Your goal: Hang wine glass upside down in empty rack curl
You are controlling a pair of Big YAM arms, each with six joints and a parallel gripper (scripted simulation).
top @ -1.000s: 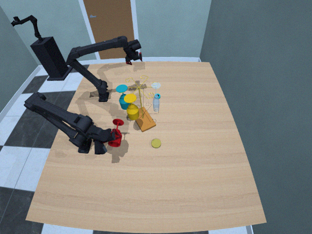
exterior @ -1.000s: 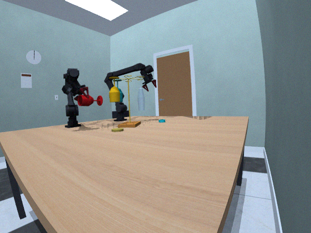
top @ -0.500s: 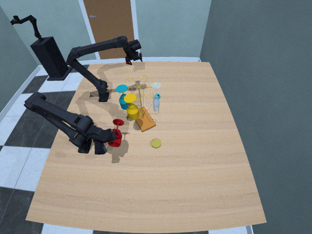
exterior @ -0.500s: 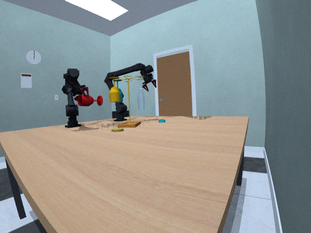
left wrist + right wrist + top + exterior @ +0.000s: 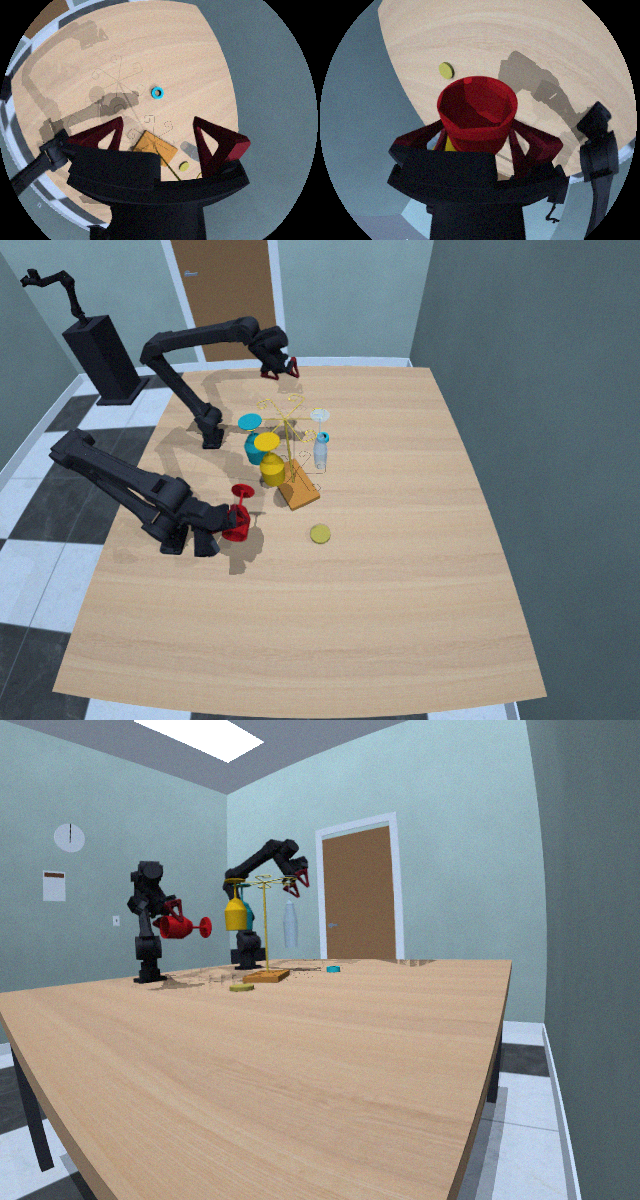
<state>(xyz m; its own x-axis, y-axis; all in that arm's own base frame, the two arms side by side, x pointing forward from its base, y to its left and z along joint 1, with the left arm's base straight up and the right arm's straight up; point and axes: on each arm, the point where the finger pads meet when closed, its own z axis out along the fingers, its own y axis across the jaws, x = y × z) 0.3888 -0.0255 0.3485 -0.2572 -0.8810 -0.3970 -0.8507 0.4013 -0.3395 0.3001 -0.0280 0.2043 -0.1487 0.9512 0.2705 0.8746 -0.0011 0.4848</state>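
Right now my right hand is 50 mm to the right of the red wine glass. The rest, counted from my right hand: gold wire rack: 120 mm ahead, 300 mm to the left, 20 mm below; yellow glass: 80 mm ahead, 190 mm to the left, 80 mm above; teal glass: 10 mm ahead, 280 mm to the left, 90 mm above.
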